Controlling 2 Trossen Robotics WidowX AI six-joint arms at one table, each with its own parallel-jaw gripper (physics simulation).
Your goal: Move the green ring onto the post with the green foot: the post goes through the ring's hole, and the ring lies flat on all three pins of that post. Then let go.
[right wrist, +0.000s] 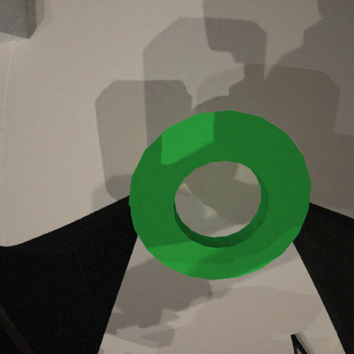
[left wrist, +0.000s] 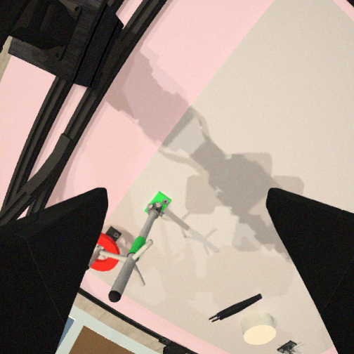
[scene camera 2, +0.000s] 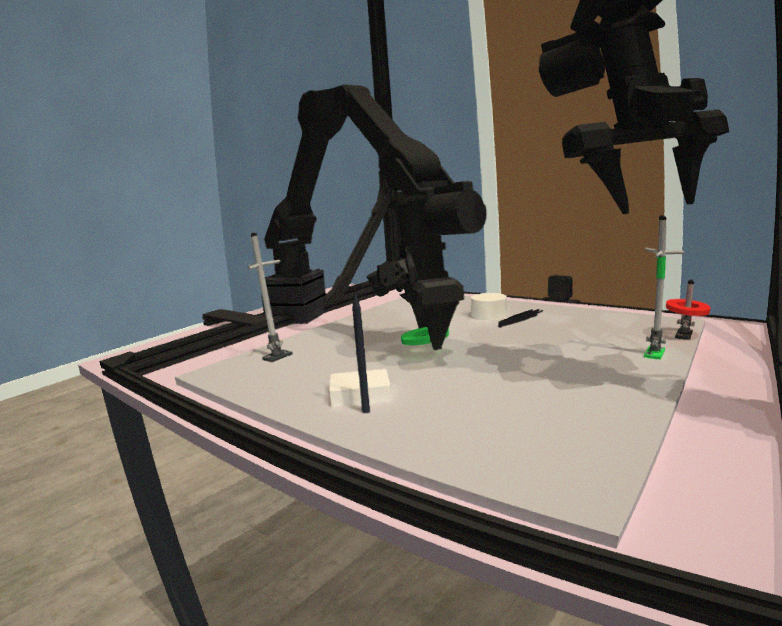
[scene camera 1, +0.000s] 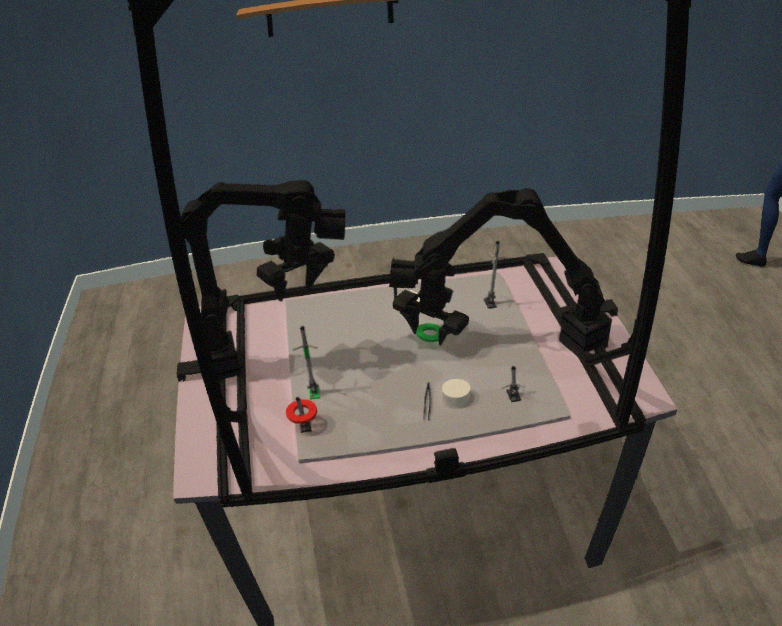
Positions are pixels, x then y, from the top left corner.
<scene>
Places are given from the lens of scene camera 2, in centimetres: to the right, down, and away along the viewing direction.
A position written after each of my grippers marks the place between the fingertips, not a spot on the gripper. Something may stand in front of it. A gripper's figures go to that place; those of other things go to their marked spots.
my left gripper (scene camera 2: 658, 209): 30, -12, 50
my right gripper (scene camera 2: 431, 343): 6, 4, 73
white block (scene camera 2: 344, 387): -5, 9, 58
dark pen (scene camera 2: 357, 318): -4, 1, 53
The marked spots on the white block and the dark pen are 10 cm apart.
</scene>
